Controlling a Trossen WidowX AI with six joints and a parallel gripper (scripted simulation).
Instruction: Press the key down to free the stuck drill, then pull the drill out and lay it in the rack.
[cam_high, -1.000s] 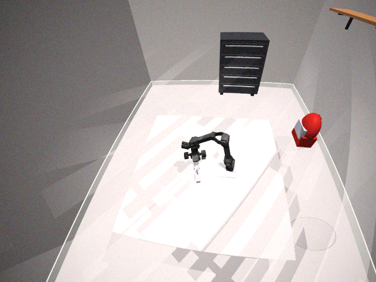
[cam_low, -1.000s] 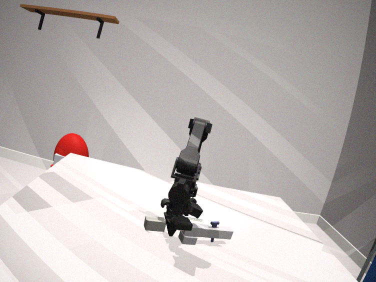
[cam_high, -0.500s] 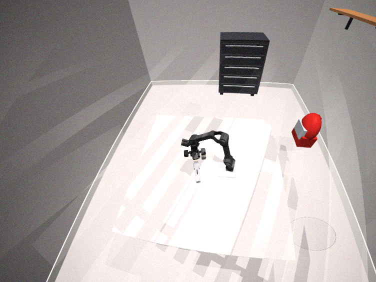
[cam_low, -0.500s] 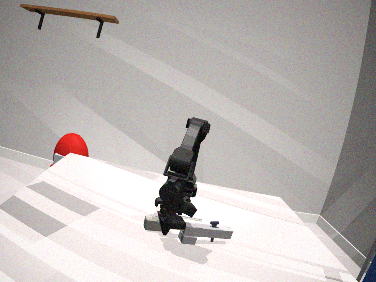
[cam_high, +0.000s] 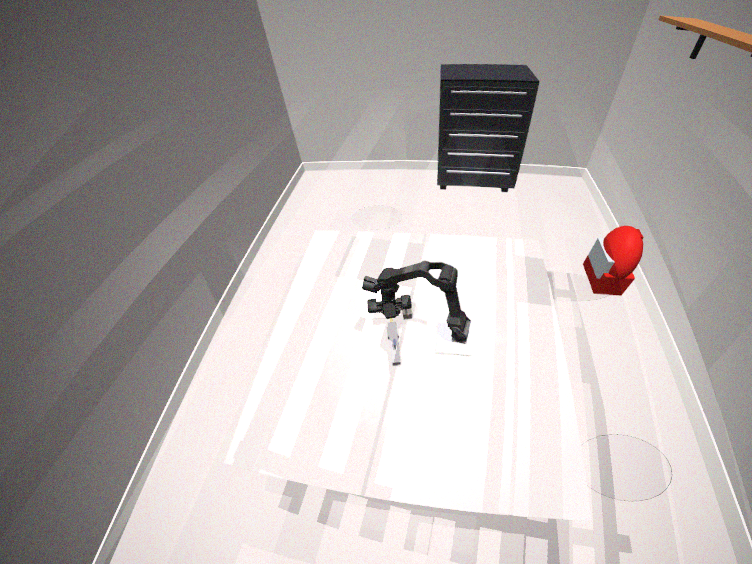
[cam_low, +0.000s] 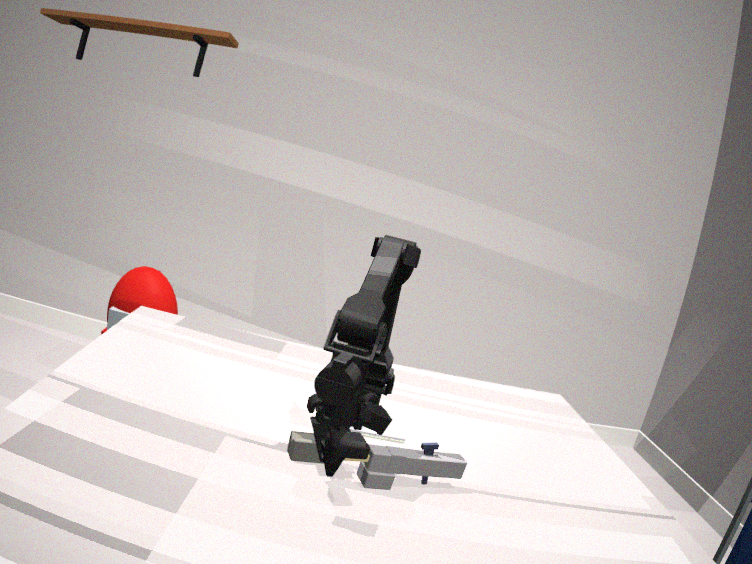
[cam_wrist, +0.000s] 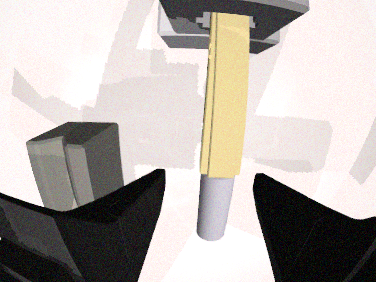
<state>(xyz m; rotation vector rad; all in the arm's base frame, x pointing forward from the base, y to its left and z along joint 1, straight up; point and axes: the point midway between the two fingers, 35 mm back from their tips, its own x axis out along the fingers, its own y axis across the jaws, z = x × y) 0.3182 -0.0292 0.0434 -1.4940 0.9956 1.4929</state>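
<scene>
My gripper tip is now 50 mm to the right of the drill, 30 mm below it and 20 mm past it. Also, from my gripper tip: grey housing block: 140 mm to the left, 60 mm behind, 20 mm above; then grey rack: 70 mm behind, 40 mm to the right; then blue key: 160 mm to the left, 70 mm behind, 30 mm above.
</scene>
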